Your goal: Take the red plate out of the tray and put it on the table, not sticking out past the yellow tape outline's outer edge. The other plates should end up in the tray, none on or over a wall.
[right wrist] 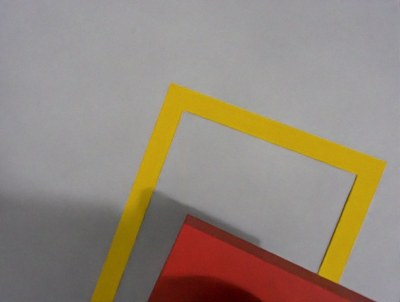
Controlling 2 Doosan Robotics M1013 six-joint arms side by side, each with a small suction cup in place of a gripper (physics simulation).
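Frame: origin at the left arm's base, x left, y back, z up, level; centimetres.
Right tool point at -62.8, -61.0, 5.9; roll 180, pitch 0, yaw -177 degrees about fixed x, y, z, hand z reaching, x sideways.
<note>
Offsets run from my right tool point to a thing's top centre, as dx, dy, dz. "spot": to the spot under its first point. Level surfaces: height alone.
The red plate @(spot: +0.9, -3.6, +1.3) [210,255] shows in part at the bottom of the right wrist view, raised above the table, its shadow set off to the upper left. The yellow tape outline @(spot: -2.5, -8.1, -5.8) [270,131] lies on the table; its far bar and parts of both side bars show. The plate's far left corner is inside the outline in this view, and its far edge crosses in front of the right bar. My right suction cup is below the lower edge of the view; a round shadow falls on the plate, which hangs from the cup. My left gripper, the tray and the other plates do not show.
The grey table top @(dz -5.9) [75,100] surrounds the tape outline. A broad soft shadow lies across the table at the lower left and over the outline's left bar.
</note>
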